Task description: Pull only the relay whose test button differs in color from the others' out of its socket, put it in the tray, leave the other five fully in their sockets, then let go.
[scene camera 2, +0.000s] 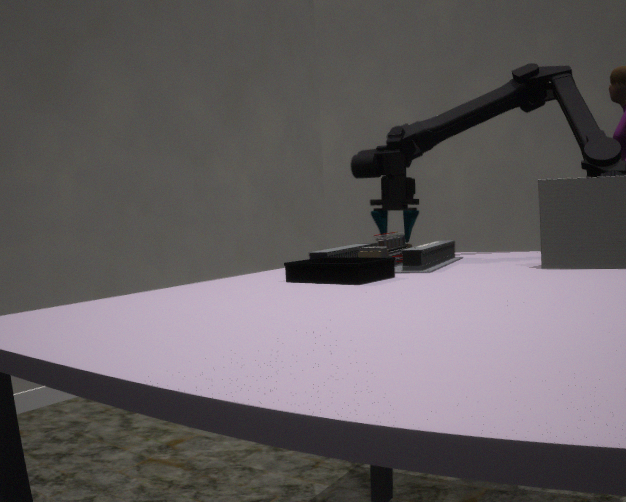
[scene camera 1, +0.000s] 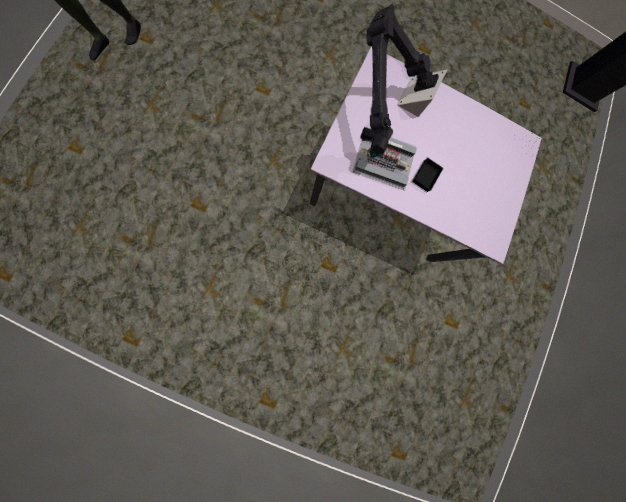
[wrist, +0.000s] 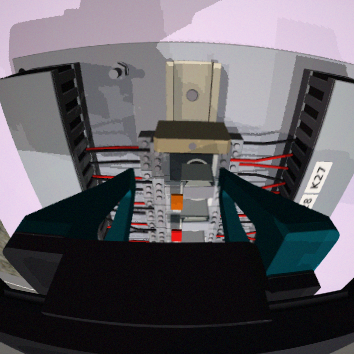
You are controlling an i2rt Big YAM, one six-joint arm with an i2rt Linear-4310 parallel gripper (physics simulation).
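Seen in the pictures: gripper, fingertip midpoint: [scene camera 1: 373,152] [wrist: 176,176]; arm's base, link origin: [scene camera 2: 612,212] [scene camera 1: 426,84].
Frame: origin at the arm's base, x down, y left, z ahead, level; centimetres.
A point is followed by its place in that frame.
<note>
A relay with an orange test button [wrist: 176,201] @(z 50.7, x 3.0, y -12.0 cm) sits in the row of sockets in the wrist view. A relay with a red button [wrist: 176,235] @(z 50.4, x 3.0, y -9.2 cm) is nearer the gripper body, which hides the rest of the row. Another relay [wrist: 196,176] @(z 49.8, x 3.9, y -13.1 cm) is by the tan end bracket; its button is not visible. My gripper [scene camera 2: 396,236] @(z 50.8, x 5.4, y -11.9 cm) [wrist: 176,176] @(z 50.8, x 5.4, y -11.9 cm) is partly open and empty, pointing down, with one teal finger on each side of the row and the tips close to the relay tops. The black tray [scene camera 1: 427,174] @(z 45.3, x 9.6, y 22.8 cm) [scene camera 2: 339,272] @(z 43.0, x 8.0, y 28.6 cm) stands beside the relay panel and looks empty.
The tan end bracket [wrist: 192,136] @(z 50.2, x 6.3, y -14.3 cm) closes the row. Grey wire ducts [wrist: 32,107] [scene camera 2: 428,255] flank it, with red and black wires running to the sockets. The pink table [scene camera 1: 470,156] @(z 21.1, x 10.0, y 44.2 cm) [scene camera 2: 313,355] @(z 20.2, x 10.0, y 73.5 cm) carries the panel, tray and arm pedestal [scene camera 1: 418,101] @(z 13.0, x 0.1, y -0.5 cm) [scene camera 2: 580,224] @(z 5.7, x 2.0, y 5.7 cm).
</note>
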